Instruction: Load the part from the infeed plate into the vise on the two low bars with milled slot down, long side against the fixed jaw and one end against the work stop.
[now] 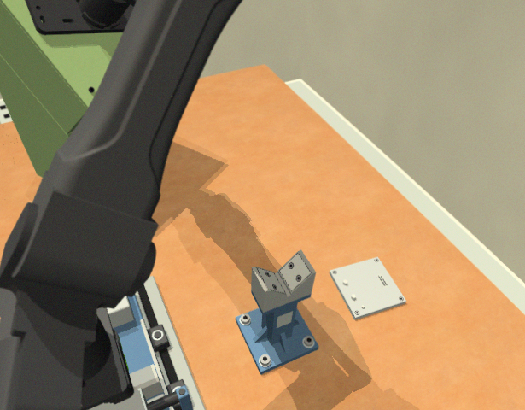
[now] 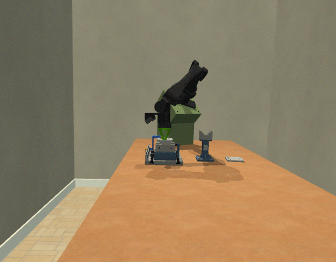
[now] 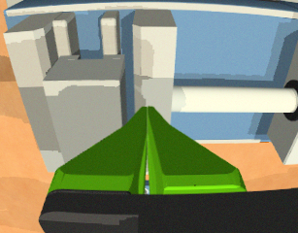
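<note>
Now: hand 30 mm above the moving jaw. Round my hand: grey part: 30 mm ahead, 20 mm below; work stop: 50 mm to the left, 30 mm ahead, 20 mm below; white cylinder rod: 60 mm behind, 30 mm below, 10 mm to the left.
</note>
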